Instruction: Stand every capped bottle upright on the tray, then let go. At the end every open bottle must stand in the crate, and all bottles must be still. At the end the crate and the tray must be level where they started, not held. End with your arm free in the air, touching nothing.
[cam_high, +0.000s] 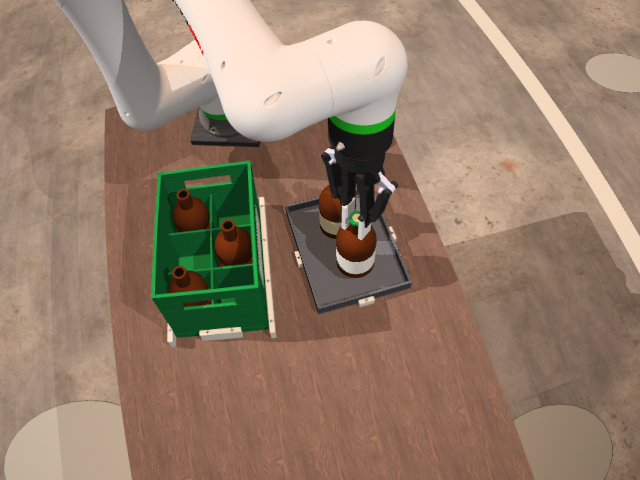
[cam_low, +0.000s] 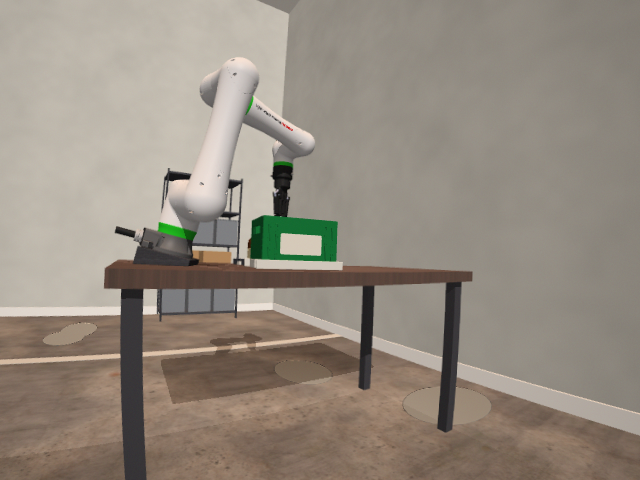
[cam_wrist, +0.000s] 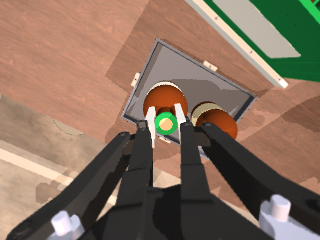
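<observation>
The capped brown bottle lies 80 mm below my hand. From my hand the other things lie so: green crate: 80 mm behind, 260 mm to the right, 100 mm below; then grey tray: 60 mm behind, 180 mm below.
</observation>
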